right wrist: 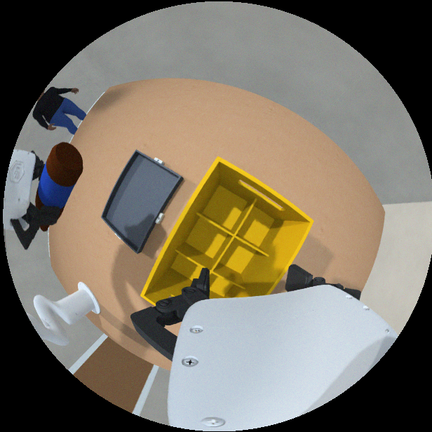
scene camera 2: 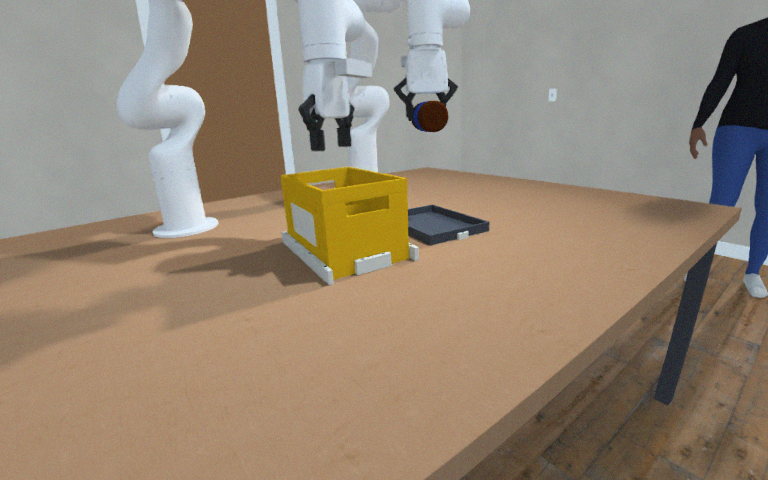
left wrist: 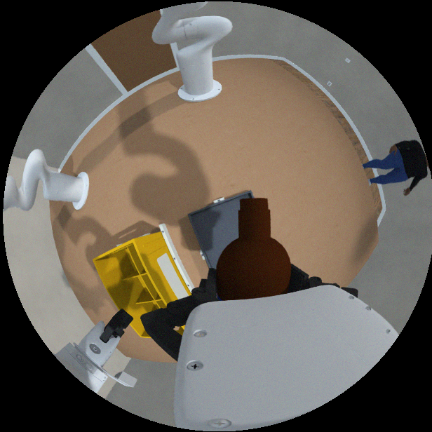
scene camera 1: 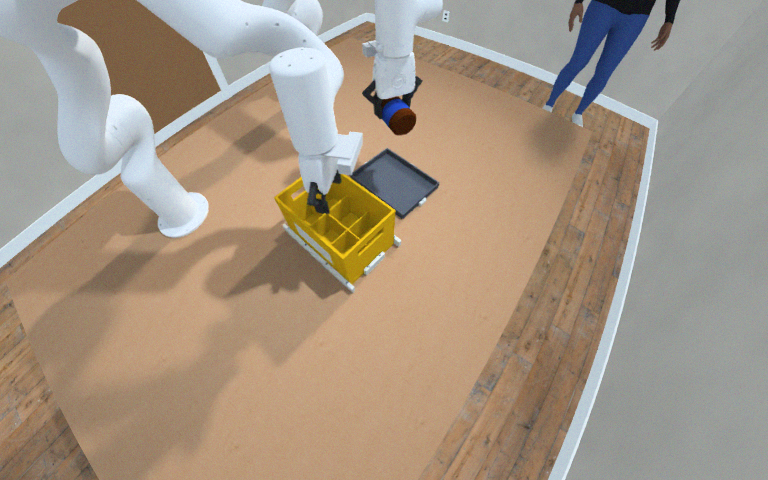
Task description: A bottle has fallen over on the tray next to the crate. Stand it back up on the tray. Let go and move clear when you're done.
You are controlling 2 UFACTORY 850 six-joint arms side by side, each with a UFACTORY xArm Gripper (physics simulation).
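A brown bottle with a blue band [scene camera 1: 395,112] [scene camera 2: 420,116] [right wrist: 56,186] is held lying roughly level, high above the dark tray [scene camera 1: 433,184] [scene camera 2: 480,227] [right wrist: 137,250]. In the left wrist view the bottle [left wrist: 254,265] shows its neck and shoulder, and part of the tray [left wrist: 200,235] lies below it. My left gripper [scene camera 1: 394,104] [scene camera 2: 427,110] is shut on the bottle's banded body. My right gripper [scene camera 2: 330,140] [right wrist: 250,280] is open and empty above the yellow crate [scene camera 1: 368,257] [scene camera 2: 368,237] [left wrist: 132,285] [right wrist: 295,245]. The tray holds no bottle.
The crate stands close beside the tray and has divided compartments. White blocks [scene camera 1: 374,263] [scene camera 2: 372,263] sit along its base, and a small white block [scene camera 1: 422,201] [scene camera 2: 462,234] is at the tray's edge. A person [scene camera 1: 608,50] [scene camera 2: 741,124] stands beyond the table.
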